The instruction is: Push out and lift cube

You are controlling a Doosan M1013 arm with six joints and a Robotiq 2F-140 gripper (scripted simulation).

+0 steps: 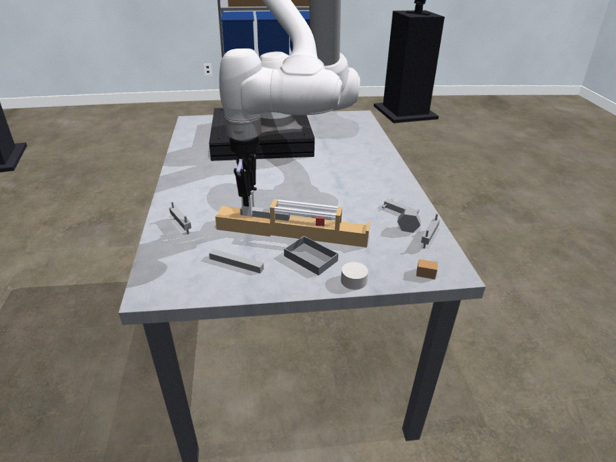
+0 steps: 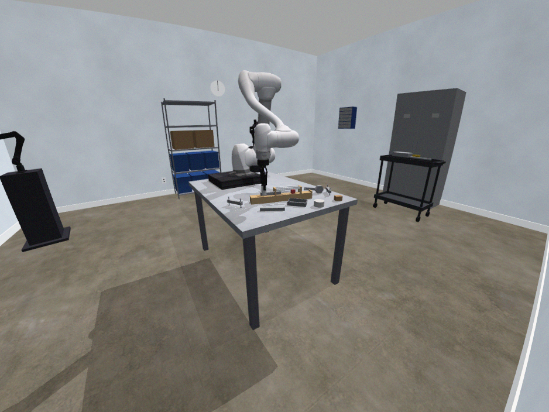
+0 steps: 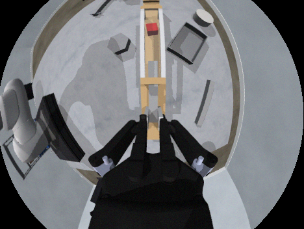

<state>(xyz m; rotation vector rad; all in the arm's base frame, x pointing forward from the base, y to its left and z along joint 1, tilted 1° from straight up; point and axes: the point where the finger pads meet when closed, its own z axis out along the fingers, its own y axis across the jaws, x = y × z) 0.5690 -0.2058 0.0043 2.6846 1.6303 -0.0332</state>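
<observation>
My hand is 160 mm short of the grey push rod, 80 mm above it and 60 mm to the left of it. The rest, counted from my hand: grey tray 180 mm ahead, 130 mm to the left, 80 mm below; tan wooden channel 140 mm to the left, 80 mm ahead, 30 mm below; red cube 180 mm to the left, 90 mm ahead, 30 mm below.
</observation>
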